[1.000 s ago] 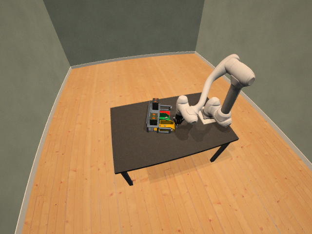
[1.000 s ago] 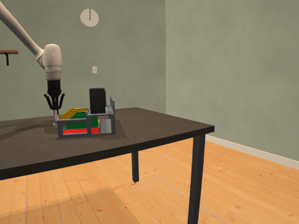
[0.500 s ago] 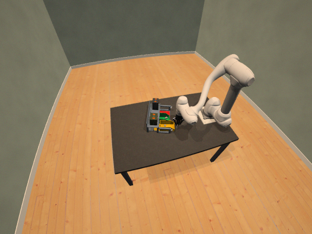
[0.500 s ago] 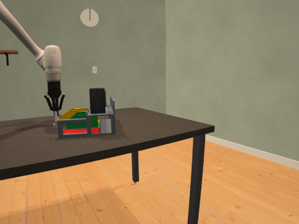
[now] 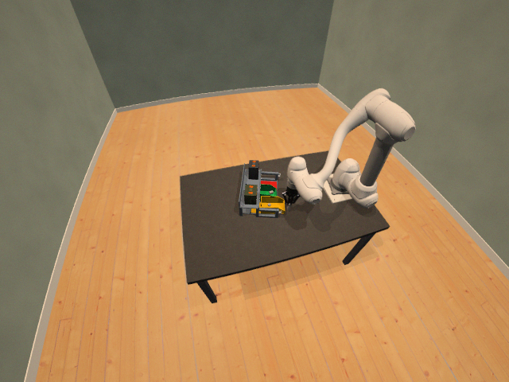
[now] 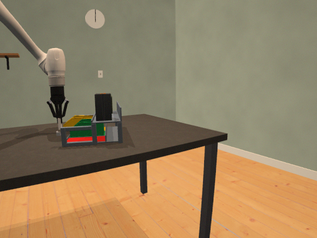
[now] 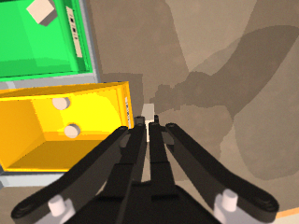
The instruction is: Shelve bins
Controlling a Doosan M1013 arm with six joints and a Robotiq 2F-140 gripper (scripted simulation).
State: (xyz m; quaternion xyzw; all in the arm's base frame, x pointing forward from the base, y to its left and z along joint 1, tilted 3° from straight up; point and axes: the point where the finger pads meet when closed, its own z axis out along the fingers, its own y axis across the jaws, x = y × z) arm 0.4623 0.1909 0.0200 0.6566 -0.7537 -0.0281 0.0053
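Now: hand 110 mm short of the yellow bin and 20 mm to the left of it. Also, from my hand: green bin 160 mm ahead, 140 mm to the right, 10 mm below.
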